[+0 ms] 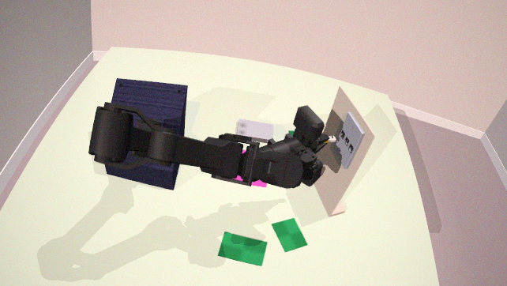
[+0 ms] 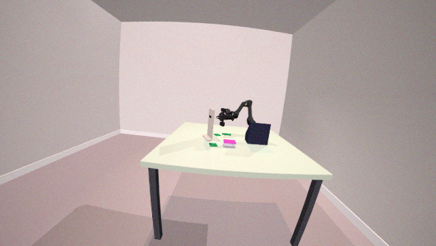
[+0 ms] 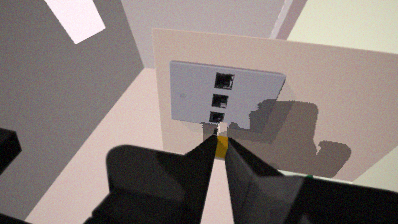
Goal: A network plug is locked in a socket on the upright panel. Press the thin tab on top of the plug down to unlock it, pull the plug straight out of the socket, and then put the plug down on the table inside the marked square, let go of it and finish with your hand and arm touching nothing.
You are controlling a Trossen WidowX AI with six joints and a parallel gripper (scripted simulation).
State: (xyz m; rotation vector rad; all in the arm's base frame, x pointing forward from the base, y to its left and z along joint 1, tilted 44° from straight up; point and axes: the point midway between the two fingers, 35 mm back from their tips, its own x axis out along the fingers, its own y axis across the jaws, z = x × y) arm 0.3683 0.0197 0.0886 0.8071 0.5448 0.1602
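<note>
The magenta square lies 150 mm behind my gripper tip, 90 mm to the left of it and 220 mm below it. From my gripper tip the other things lie so: network plug: right at my gripper tip; upright panel: 60 mm ahead, 10 mm to the left, 80 mm below.
</note>
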